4 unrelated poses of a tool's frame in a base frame.
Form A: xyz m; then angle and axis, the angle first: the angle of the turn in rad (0 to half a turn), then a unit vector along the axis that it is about.
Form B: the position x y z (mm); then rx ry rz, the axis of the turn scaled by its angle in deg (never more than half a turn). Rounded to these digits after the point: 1 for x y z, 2 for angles.
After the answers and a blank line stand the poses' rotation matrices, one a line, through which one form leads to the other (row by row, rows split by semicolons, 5 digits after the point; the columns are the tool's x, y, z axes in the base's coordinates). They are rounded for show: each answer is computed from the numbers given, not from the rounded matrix.
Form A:
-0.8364 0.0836 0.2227 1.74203 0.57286 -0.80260 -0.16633
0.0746 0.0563 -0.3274 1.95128 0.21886 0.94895 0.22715
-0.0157 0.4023 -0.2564 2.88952 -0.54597 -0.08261 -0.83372
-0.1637 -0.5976 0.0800 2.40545 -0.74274 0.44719 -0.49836
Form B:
-836.4 83.6 222.7 57.18 -80.11 -16.60
74.6 56.3 -327.4 24.47 106.09 25.40
-15.7 402.3 -256.4 -90.39 -13.68 -138.03
-163.7 -597.6 80.0 -102.37 61.63 -68.68

0.21369 -0.37422 -0.90238; -0.70202 0.58353 -0.40824; 0.67934 0.72073 -0.13802
-0.30568 0.07391 0.94926; 0.49572 0.86355 0.09240; -0.81291 0.49881 -0.30061
-0.38165 0.29672 0.87539; -0.11916 -0.95496 0.27174; 0.91659 -0.00060 0.39982
0.21941 -0.24367 0.94471; -0.91290 -0.39289 0.11069; 0.34420 -0.88671 -0.30865

